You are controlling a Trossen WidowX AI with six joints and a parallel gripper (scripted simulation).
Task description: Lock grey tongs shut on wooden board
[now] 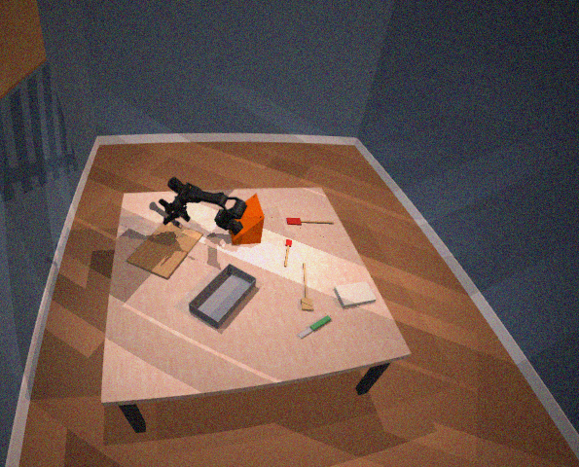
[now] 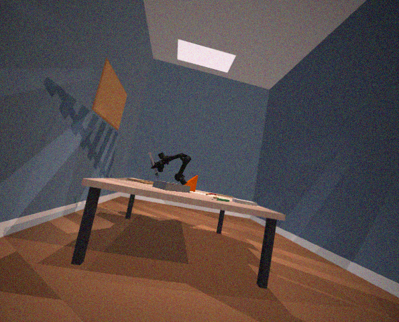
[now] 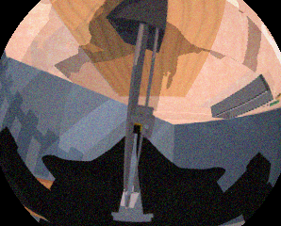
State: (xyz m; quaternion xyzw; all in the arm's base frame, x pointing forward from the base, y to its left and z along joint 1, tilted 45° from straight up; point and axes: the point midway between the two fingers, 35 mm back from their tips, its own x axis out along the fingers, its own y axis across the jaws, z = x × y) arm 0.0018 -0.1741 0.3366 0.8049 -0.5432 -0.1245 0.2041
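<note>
The wooden board is 15 cm below my gripper tip. Round my gripper tip: grey roasting tin (38 cm ahead, 20 cm to the left, 13 cm below); red-tipped tool (62 cm to the left, 16 cm ahead, 15 cm below); black bar (37 cm behind, 28 cm to the left, 15 cm below).
</note>
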